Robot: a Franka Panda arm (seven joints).
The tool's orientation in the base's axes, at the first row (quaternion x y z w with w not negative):
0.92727 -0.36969 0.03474 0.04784
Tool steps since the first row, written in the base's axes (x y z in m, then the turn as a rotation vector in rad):
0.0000 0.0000 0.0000 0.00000 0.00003 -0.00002
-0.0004 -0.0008 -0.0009 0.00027 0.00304 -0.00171
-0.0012 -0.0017 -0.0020 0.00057 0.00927 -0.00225
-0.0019 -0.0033 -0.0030 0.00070 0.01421 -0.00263
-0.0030 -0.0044 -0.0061 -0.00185 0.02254 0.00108
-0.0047 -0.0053 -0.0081 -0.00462 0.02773 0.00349
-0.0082 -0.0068 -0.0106 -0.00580 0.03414 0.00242
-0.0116 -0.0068 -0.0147 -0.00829 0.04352 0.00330
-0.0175 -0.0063 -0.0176 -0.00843 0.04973 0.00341
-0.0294 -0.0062 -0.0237 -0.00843 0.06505 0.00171
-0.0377 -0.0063 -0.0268 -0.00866 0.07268 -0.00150
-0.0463 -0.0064 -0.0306 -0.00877 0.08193 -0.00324
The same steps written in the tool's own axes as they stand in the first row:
0.0000 0.0000 0.0000 -0.00002 -0.00002 0.00002
0.0002 0.0008 0.0010 -0.00205 -0.00249 0.00136
0.0001 0.0019 0.0021 -0.00614 -0.00723 0.00119
0.0006 0.0035 0.0033 -0.00945 -0.01091 0.00101
0.0002 0.0049 0.0065 -0.01661 -0.01493 -0.00370
-0.0006 0.0066 0.0085 -0.02192 -0.01662 -0.00677
-0.0024 0.0099 0.0111 -0.02725 -0.02050 -0.00648
-0.0052 0.0120 0.0150 -0.03537 -0.02551 -0.00850
-0.0101 0.0155 0.0177 -0.03970 -0.02989 -0.00932
-0.0194 0.0232 0.0234 -0.05032 -0.04106 -0.00939
-0.0257 0.0288 0.0262 -0.05601 -0.04661 -0.00708
-0.0322 0.0346 0.0298 -0.06257 -0.05332 -0.00641

